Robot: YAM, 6 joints.
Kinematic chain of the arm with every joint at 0, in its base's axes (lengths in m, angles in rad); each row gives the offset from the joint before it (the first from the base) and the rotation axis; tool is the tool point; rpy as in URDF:
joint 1: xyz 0 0 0.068 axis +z
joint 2: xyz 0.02 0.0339 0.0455 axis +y
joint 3: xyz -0.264 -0.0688 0 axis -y
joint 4: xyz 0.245 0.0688 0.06 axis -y
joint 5: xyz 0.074 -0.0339 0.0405 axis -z
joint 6: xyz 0.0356 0 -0.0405 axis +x
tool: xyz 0 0 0 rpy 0 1.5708 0
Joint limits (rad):
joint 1: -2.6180..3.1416
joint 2: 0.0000..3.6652
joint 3: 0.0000..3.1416
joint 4: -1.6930..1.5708
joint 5: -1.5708..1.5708
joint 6: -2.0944..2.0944
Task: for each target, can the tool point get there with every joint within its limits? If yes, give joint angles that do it. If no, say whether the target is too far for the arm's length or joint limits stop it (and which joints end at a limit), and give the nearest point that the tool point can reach.
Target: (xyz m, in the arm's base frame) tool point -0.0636 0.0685 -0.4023
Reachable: no: joint limits stop it (at a limit: joint 2) | nearest point -0.0769 0.0828 -0.3540 | short by 0.052 m
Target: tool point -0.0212 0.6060 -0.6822
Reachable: no: too far | nearest point -0.0147 0.4201 -0.3370 | short by 0.392 m
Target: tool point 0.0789 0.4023 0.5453
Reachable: yes | joints 1.4614 2.1239 2.4354 0.8224 1.3241 0.2038
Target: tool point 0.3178 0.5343 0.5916
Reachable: no: too far | nearest point 0.2607 0.4383 0.5029 | short by 0.143 m
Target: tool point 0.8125 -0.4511 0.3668
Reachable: no: too far | nearest point 0.5446 -0.3024 0.2814 | short by 0.318 m
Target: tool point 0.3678 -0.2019 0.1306
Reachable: yes | joints -0.4266 2.0890 1.2233 0.0694 1.0955 -1.6485
